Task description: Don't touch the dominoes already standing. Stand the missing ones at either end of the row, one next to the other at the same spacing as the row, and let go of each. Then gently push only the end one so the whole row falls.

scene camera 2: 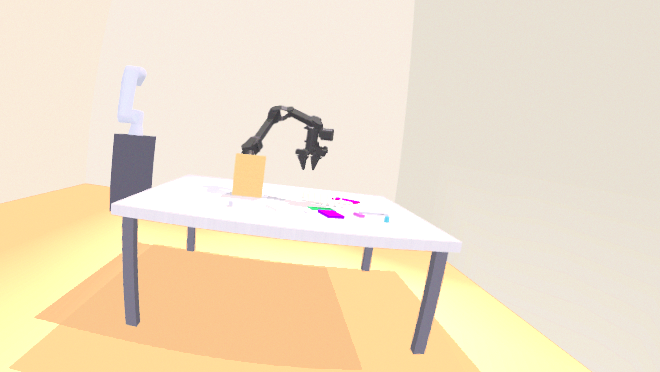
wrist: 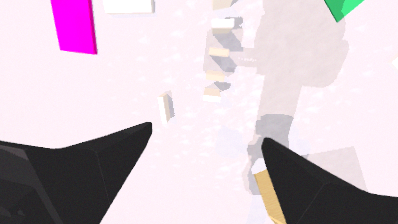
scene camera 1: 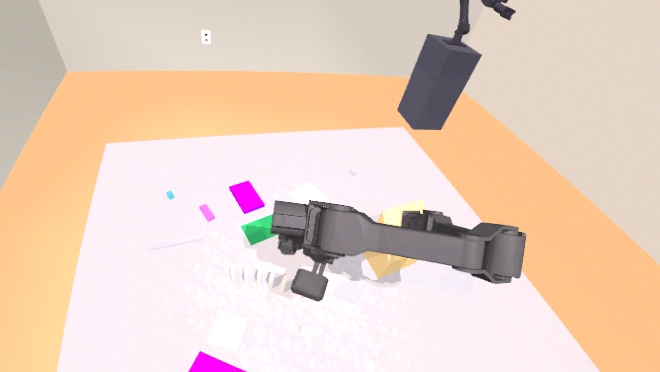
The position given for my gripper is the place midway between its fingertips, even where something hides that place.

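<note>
Open and empty: my gripper (scene camera 1: 314, 272), visible also at (wrist: 206, 134).
</note>
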